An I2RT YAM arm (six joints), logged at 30 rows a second.
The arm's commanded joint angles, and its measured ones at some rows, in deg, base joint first. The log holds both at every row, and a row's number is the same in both.
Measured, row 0: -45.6, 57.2, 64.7, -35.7, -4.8, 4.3
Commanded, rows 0 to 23: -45.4, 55.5, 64.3, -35.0, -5.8, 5.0; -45.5, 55.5, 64.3, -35.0, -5.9, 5.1; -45.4, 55.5, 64.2, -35.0, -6.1, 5.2; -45.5, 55.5, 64.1, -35.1, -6.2, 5.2; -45.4, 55.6, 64.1, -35.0, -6.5, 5.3; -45.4, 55.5, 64.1, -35.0, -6.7, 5.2; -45.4, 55.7, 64.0, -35.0, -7.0, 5.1; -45.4, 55.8, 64.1, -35.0, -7.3, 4.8; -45.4, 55.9, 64.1, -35.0, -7.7, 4.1; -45.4, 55.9, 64.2, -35.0, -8.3, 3.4; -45.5, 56.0, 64.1, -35.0, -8.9, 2.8; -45.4, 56.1, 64.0, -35.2, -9.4, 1.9; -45.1, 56.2, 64.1, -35.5, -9.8, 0.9; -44.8, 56.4, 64.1, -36.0, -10.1, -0.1; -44.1, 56.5, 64.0, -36.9, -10.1, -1.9; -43.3, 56.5, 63.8, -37.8, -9.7, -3.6; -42.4, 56.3, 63.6, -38.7, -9.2, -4.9; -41.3, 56.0, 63.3, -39.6, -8.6, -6.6; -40.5, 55.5, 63.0, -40.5, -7.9, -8.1; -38.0, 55.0, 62.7, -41.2, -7.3, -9.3; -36.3, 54.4, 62.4, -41.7, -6.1, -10.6; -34.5, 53.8, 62.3, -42.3, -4.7, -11.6; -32.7, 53.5, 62.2, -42.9, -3.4, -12.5; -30.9, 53.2, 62.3, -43.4, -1.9, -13.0
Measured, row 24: -34.0, 55.7, 62.7, -41.1, -5.8, -8.3
